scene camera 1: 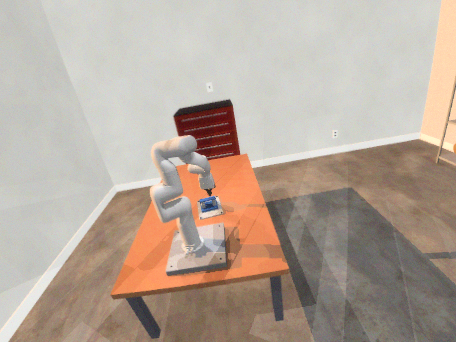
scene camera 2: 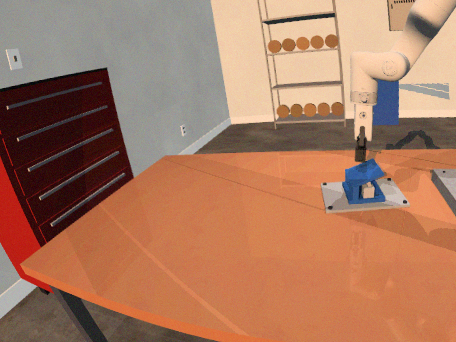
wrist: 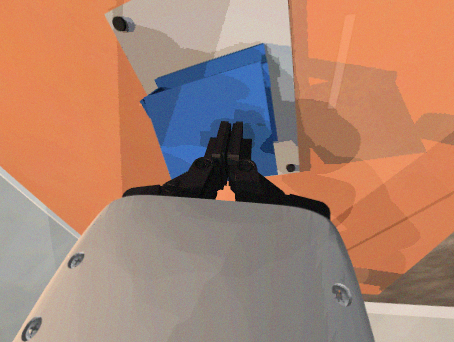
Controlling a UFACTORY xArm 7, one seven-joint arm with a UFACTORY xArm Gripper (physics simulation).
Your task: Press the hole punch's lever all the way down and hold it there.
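Frame: origin at the arm's base, x ahead, y right, z down, level; millimetres.
Where they show: gripper, fingertip midpoint: (scene camera 1: 210, 195) (scene camera 2: 359, 161) (wrist: 232, 137); arm's base at its link origin: (scene camera 1: 193, 244).
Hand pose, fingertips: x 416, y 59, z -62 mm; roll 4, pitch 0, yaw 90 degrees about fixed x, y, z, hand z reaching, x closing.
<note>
Things, the pixels of their top centre, and the offset from my fingertips. "spot": a spot on its surface instead. Level surfaces: height alone.
- hole punch at a spot on its surface: (scene camera 2: 364, 192) spot: dz +61, dx -17, dy -75 mm
- light grey base plate at its top centre: (wrist: 220, 109) (scene camera 2: 362, 191) (scene camera 1: 209, 206) dz +86, dx -12, dy -23 mm
- orange table at its surface level: dz +98 mm
The hole punch (scene camera 1: 209, 204) (scene camera 2: 364, 192) is blue and stands on a light grey base plate (scene camera 1: 212, 215) (scene camera 2: 336, 204) (wrist: 175, 20). Its blue lever (scene camera 2: 366, 171) (wrist: 210, 105) is tilted, with the right end raised in the second scene view. A pale block shows under the lever there. My gripper (scene camera 1: 209, 193) (scene camera 2: 360, 159) (wrist: 232, 137) is shut and empty, pointing down. Its fingertips are just above the lever's left part in the second scene view, with a small gap showing. In the wrist view the fingertips overlap the lever's surface.
The orange table (scene camera 1: 250, 250) (scene camera 2: 200, 250) carries the punch and the arm's grey mounting plate (scene camera 1: 215, 257) (scene camera 2: 447, 185). A red drawer cabinet (scene camera 1: 207, 130) (scene camera 2: 65, 150) stands beyond the table. A shelf rack (scene camera 2: 304, 85) stands by the far wall.
</note>
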